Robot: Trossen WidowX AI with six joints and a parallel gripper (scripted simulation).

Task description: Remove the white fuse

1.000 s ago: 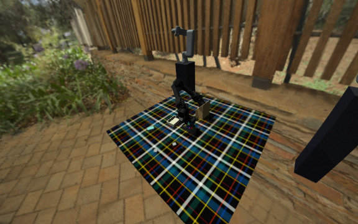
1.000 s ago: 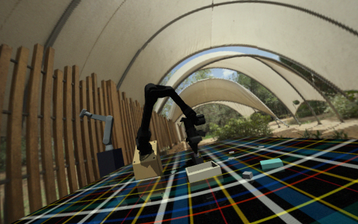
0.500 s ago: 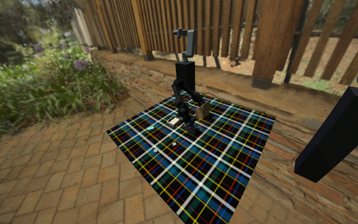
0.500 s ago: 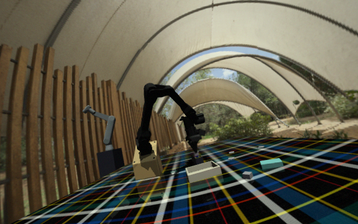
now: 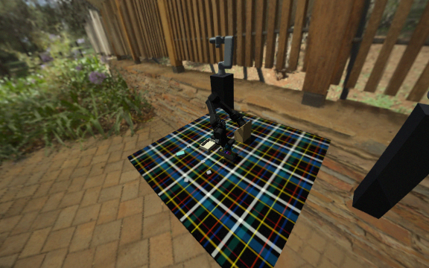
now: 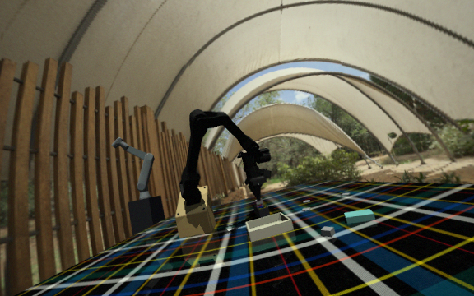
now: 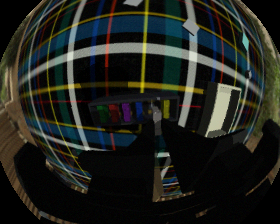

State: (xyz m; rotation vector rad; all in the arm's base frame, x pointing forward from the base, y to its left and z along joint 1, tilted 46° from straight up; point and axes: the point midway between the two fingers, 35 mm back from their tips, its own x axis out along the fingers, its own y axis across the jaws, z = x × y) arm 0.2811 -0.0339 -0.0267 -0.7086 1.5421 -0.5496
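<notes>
My gripper tip is now 10 mm past the cream tray, 180 mm to the left of it and 70 mm above it. Also, from my gripper tip: teal block (230 mm ahead, 290 mm to the right, 60 mm below); white fuse (10 mm below).
</notes>
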